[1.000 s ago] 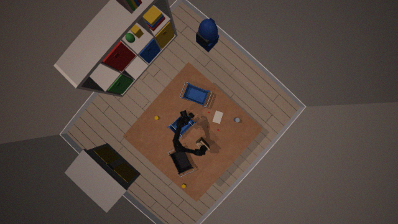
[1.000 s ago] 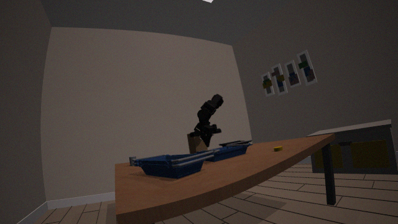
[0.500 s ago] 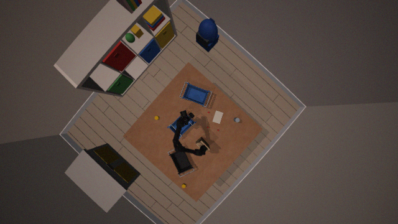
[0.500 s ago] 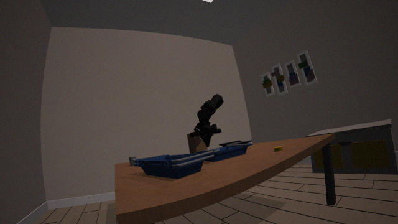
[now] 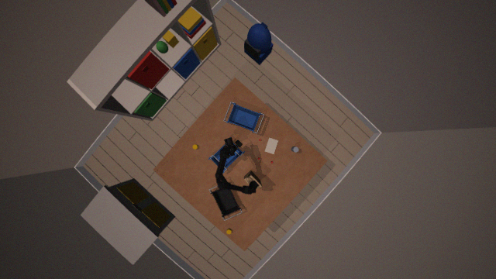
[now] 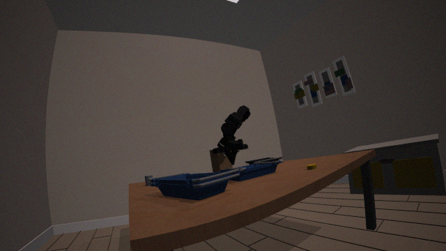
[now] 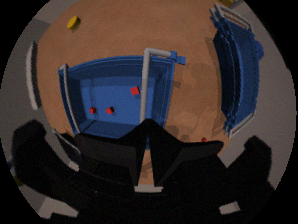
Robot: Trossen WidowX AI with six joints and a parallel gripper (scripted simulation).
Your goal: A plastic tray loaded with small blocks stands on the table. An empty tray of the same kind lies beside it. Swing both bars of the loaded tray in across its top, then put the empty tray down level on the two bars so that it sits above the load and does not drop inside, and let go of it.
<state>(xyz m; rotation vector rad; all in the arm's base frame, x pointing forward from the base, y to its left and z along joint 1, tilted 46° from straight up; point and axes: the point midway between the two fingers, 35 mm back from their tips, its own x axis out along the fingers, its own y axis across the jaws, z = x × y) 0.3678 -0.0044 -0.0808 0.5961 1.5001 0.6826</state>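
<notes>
Now: the tray 41 cm to the left of my gripper tip, 34 cm behind it and 4 cm below it. From my gripper tip the other things lie so: white sheet (30 cm to the right, 24 cm behind, 8 cm below); then grey cylinder (45 cm to the right, 41 cm behind, 5 cm below).
</notes>
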